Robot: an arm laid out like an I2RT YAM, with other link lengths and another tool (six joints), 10 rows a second.
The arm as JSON. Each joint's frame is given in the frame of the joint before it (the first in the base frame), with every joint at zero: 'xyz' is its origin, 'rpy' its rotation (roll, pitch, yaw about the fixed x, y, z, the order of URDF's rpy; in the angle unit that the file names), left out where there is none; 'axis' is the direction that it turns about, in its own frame. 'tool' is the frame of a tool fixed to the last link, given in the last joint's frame.
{
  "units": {
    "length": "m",
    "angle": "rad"
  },
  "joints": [
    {
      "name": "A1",
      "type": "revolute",
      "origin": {
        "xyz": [
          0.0,
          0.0,
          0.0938
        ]
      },
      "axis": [
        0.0,
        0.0,
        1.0
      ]
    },
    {
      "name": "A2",
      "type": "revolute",
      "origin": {
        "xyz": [
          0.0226,
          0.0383,
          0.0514
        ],
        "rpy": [
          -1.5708,
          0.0,
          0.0
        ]
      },
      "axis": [
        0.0,
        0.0,
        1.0
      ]
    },
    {
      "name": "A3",
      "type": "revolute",
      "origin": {
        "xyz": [
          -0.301,
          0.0,
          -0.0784
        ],
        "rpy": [
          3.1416,
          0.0,
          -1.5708
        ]
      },
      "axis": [
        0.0,
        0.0,
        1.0
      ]
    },
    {
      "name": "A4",
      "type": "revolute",
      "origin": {
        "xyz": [
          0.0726,
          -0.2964,
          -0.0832
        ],
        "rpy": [
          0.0,
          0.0,
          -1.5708
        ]
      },
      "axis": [
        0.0,
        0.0,
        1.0
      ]
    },
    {
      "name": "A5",
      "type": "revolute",
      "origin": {
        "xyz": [
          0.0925,
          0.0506,
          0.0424
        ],
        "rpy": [
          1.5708,
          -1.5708,
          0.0
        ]
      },
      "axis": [
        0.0,
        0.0,
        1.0
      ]
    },
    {
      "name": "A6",
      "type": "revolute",
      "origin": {
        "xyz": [
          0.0,
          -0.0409,
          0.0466
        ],
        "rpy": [
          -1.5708,
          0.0,
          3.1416
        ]
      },
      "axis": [
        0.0,
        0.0,
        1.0
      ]
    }
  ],
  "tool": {
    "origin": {
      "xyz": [
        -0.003,
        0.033,
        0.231
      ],
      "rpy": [
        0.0,
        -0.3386,
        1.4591
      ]
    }
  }
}
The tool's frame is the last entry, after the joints.
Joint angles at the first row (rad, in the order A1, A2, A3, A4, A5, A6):
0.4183, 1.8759, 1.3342, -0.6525, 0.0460, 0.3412
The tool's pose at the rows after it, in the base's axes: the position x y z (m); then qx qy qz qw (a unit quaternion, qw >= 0):
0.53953 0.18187 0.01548 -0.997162 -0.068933 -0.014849 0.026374
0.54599 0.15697 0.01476 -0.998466 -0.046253 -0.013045 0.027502
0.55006 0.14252 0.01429 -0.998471 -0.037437 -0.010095 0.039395
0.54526 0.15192 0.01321 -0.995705 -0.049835 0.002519 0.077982
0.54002 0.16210 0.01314 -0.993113 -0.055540 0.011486 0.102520
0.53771 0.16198 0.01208 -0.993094 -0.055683 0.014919 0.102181
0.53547 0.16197 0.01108 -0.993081 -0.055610 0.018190 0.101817
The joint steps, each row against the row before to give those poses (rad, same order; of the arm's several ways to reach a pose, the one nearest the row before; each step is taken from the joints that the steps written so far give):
-0.0530, 0.0000, 0.0000, -0.0031, -0.0103, -0.0003
-0.0473, 0.0000, 0.0000, -0.0038, -0.0046, -0.0004
-0.0428, 0.0000, 0.0000, 0.0000, -0.0324, -0.0149
-0.0286, 0.0000, 0.0000, -0.0076, -0.0950, -0.0229
-0.0068, 0.0000, 0.0000, -0.0073, -0.0553, -0.0004
0.0003, 0.0000, 0.0000, -0.0068, -0.0008, -0.0004
0.0008, 0.0000, 0.0000, -0.0065, -0.0004, 0.0004

